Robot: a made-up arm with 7 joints.
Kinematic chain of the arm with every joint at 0, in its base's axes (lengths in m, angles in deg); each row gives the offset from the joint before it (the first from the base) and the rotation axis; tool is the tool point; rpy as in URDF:
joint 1: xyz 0 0 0.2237 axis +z
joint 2: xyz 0 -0.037 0.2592 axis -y
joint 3: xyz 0 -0.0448 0.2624 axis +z
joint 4: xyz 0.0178 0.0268 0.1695 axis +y
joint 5: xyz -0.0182 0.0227 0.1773 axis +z
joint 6: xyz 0 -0.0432 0.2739 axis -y
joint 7: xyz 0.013 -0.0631 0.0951 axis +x
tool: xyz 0 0 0 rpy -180 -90 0
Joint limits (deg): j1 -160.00..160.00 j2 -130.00..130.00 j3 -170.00..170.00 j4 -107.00..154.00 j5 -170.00..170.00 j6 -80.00..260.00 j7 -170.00..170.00
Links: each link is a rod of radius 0.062 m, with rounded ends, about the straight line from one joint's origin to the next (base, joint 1, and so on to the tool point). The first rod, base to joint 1, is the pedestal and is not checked.
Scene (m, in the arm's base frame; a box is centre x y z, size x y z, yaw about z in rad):
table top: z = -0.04
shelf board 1: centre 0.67 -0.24 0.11 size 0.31 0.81 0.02 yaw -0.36
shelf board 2: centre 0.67 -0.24 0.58 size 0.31 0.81 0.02 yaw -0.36
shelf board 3: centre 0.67 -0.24 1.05 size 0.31 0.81 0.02 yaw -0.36
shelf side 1: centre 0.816 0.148 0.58 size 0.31 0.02 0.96 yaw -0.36
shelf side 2: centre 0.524 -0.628 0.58 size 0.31 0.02 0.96 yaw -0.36
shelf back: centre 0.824 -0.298 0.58 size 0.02 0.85 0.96 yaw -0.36
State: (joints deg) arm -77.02 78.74 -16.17 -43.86 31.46 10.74 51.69
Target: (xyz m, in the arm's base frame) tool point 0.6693 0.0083 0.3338
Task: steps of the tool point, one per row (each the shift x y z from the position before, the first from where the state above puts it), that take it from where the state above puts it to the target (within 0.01 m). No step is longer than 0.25 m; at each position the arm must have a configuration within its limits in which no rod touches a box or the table.
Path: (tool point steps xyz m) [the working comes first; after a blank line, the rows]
Joints at the target: -147.73 73.95 -60.46 -84.56 27.64 13.05 51.69
Straight joint move there: touches shelf side 1.

1: 0.2341 -0.0420 -0.0486
2: 0.2190 -0.1187 -0.0191
3: 0.1629 -0.1844 0.0093
4: 0.0762 -0.2192 0.0313
5: -0.0216 -0.2099 0.0420
6: 0.1224 -0.0312 -0.0025
7: 0.1072 -0.0552 0.0026

